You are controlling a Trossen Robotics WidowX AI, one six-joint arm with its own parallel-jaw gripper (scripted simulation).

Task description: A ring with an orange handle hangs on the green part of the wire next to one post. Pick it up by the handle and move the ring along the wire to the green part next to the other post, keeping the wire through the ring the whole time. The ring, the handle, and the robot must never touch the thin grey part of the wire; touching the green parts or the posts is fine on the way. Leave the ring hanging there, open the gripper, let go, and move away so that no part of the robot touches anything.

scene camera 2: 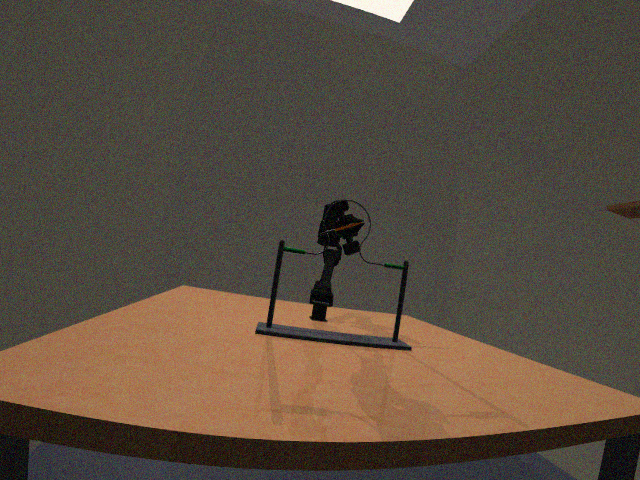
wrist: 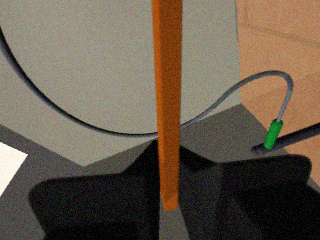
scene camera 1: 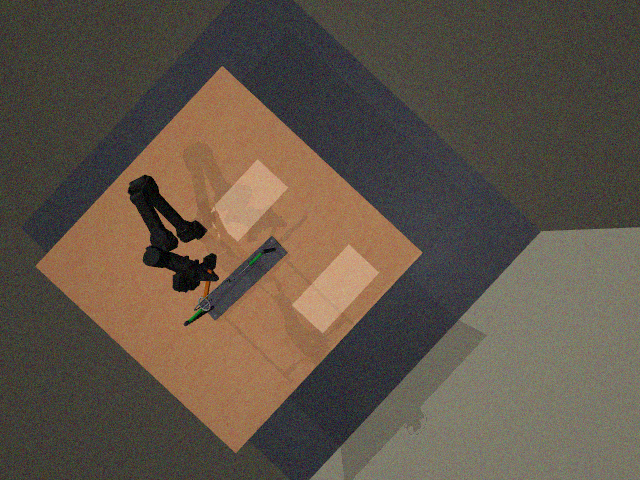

Path:
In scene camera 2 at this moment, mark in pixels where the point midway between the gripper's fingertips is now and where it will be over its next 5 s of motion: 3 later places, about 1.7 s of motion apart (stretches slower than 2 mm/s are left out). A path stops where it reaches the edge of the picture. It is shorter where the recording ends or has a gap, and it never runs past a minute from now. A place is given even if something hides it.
My gripper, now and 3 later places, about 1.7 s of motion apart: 363, 222; 362, 230; 355, 240; 343, 242

